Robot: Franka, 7 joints.
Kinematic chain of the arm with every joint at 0, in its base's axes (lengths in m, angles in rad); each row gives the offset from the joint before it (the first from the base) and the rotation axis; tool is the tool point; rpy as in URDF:
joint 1: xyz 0 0 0.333 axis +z
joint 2: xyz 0 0 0 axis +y
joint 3: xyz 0 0 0.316 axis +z
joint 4: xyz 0.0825 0 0 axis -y
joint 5: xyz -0.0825 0 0.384 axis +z
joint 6: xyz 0 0 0 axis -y
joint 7: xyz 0.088 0 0 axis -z
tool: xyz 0 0 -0.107 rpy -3.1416 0 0
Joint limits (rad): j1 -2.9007..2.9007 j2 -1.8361..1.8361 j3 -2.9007..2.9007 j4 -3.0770..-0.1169 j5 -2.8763..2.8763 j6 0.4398..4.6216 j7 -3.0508..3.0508
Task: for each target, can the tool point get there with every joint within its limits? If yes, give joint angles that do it. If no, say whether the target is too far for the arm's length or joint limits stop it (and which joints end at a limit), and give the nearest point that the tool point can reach.
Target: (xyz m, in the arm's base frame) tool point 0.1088 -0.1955 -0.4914
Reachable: no: joint limits stop it (at a limit: joint 2) | nearest point 0.1146 -0.2059 -0.3586 | short by 0.133 m
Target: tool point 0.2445 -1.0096 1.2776
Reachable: no: too far | nearest point 0.1494 -0.6169 0.9102 | short by 0.546 m
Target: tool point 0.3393 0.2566 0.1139
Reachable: yes | joints -1.8177 -0.7856 2.2640 -2.3838 1.7599 1.1964 -2.3257
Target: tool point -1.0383 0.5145 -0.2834
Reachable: no: too far | nearest point -0.6787 0.3363 -0.0699 | short by 0.455 m
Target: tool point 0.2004 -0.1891 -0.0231
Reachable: yes | joints -0.4061 1.0870 0.0737 -2.3049 1.8690 3.7216 1.4596
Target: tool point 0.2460 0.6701 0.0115
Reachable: yes | joints 1.7993 1.4518 -0.7440 -1.2544 1.6499 2.6265 -0.7693
